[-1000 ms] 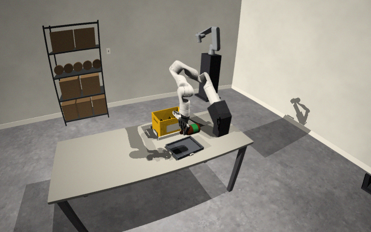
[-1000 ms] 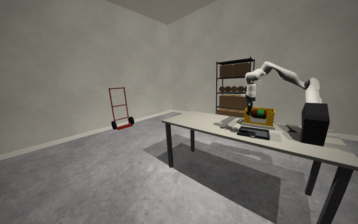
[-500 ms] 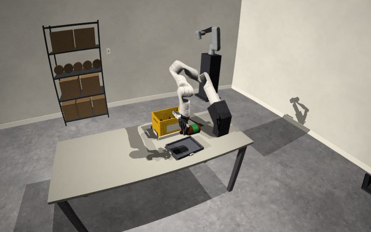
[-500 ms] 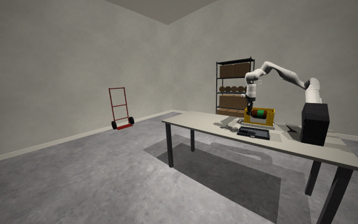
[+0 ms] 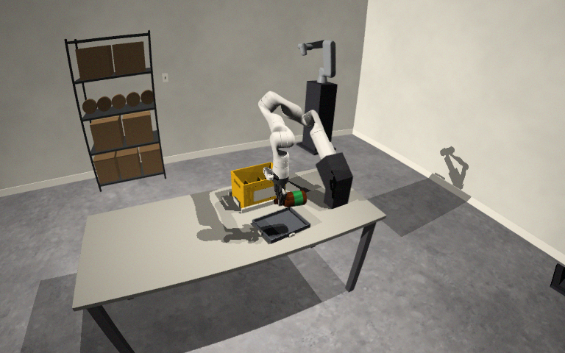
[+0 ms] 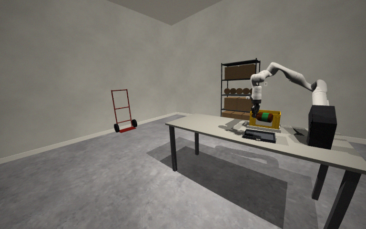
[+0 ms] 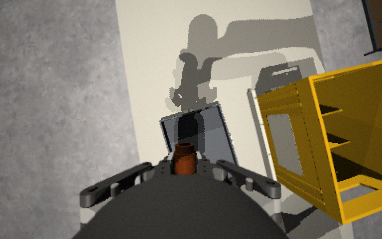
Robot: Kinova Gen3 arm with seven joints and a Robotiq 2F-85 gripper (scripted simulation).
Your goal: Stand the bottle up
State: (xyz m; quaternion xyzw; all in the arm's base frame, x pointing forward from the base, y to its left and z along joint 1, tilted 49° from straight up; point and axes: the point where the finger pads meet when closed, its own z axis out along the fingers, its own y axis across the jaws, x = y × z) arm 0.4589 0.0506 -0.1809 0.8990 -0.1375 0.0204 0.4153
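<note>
The bottle lies 5 cm behind my hand and 1 cm to the left of it. Round my hand: yellow crate (33 cm to the right, 12 cm below, 7 cm behind); then tray (19 cm below, 5 cm behind, 4 cm to the right).
</note>
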